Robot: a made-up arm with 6 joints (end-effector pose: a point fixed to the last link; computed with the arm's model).
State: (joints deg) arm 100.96 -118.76 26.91 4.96 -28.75 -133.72
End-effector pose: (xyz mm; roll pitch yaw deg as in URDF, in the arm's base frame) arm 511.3 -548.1 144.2 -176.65 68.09 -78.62
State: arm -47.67 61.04 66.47 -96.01 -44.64 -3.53
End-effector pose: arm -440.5 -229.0 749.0 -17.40 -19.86 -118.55
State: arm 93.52 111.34 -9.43 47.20 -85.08 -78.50
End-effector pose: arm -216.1 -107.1 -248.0 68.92 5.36 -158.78
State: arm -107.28 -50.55 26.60 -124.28 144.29 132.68
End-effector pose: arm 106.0 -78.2 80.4 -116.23 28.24 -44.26
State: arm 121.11 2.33 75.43 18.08 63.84 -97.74
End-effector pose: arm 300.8 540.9 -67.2 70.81 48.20 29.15
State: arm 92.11 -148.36 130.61 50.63 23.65 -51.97
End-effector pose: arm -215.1 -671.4 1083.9 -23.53 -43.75 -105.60
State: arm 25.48 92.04 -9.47 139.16 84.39 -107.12
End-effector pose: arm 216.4 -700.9 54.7 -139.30 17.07 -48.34
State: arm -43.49 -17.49 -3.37 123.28 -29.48 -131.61
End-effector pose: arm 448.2 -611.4 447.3 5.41 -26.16 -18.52
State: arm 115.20 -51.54 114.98 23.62 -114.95 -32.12
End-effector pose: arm -85.0 236.3 1017.4 -95.75 -72.20 -136.57
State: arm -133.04 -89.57 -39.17 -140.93 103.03 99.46
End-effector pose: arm -117.5 20.6 247.5 -141.87 1.07 -98.24
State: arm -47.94 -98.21 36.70 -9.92 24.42 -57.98
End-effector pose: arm -904.1 -159.9 690.5 -168.14 -18.52 -171.50
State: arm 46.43 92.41 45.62 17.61 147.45 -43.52
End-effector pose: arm -125.0 -334.6 -149.5 -10.01 28.77 -153.10
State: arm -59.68 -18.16 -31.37 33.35 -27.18 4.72
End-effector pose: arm 122.8 -667.2 897.0 -58.25 13.21 -80.70
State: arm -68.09 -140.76 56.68 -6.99 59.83 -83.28
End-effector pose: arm -765.5 -155.2 683.1 -125.31 -21.96 -143.49
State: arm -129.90 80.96 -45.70 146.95 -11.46 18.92
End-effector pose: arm -407.9 488.5 496.7 177.58 -69.08 88.87
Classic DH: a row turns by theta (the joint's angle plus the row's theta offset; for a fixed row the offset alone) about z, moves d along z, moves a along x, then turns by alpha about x. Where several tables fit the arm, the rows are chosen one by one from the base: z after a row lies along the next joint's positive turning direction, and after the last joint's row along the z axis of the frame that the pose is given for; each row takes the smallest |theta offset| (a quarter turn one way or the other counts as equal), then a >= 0, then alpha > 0; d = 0 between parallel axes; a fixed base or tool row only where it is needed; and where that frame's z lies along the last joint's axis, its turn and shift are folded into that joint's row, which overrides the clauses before.
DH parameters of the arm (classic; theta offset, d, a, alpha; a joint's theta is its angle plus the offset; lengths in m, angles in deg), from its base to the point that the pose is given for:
joint 1: 0 0.3846 -0.0462 -90
joint 2: -90 0.005 0.1281 -90
joint 3: 0 0.1448 -0.0443 90
joint 4: 0 -0.2445 0.3303 -90
joint 5: 0 0.1432 0.0749 90
joint 6: 90 -0.0626 0.3878 90
tool (fixed): 0 0.0075 0 0

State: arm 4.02 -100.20 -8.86 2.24 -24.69 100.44
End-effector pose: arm -276.4 -435.8 569.5 4.70 3.94 -28.91
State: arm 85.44 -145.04 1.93 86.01 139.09 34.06
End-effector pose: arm 62.1 -311.9 1005.3 64.24 -66.59 167.33
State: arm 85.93 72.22 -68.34 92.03 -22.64 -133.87
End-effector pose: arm 34.1 497.3 -307.9 8.10 41.29 160.49
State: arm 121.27 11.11 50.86 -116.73 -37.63 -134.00
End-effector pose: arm -24.6 -545.4 240.3 137.33 9.84 -135.01
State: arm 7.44 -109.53 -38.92 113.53 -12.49 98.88
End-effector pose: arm -279.5 -415.1 439.4 -179.15 73.20 152.73
